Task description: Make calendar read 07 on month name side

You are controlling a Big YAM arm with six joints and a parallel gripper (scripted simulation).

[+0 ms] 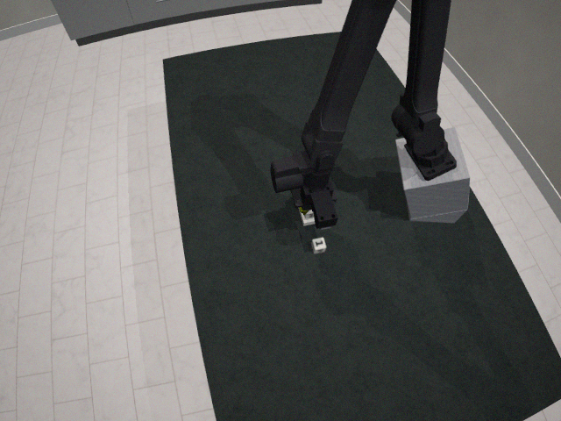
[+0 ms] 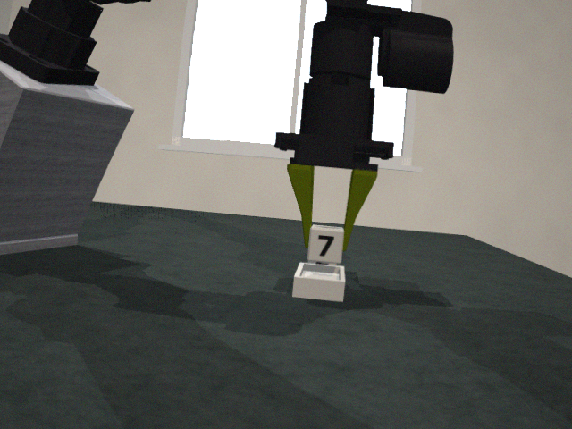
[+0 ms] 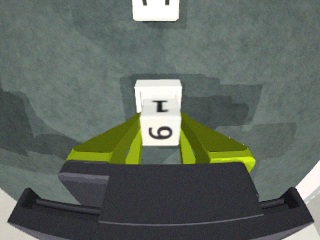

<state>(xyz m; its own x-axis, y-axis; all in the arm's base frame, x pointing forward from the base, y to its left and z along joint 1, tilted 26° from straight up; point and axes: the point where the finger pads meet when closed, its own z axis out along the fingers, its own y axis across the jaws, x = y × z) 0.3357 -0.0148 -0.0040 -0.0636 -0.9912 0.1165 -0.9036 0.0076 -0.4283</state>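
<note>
Now: hand 20 mm to the left of the small white tray and 30 mm above it.
</note>
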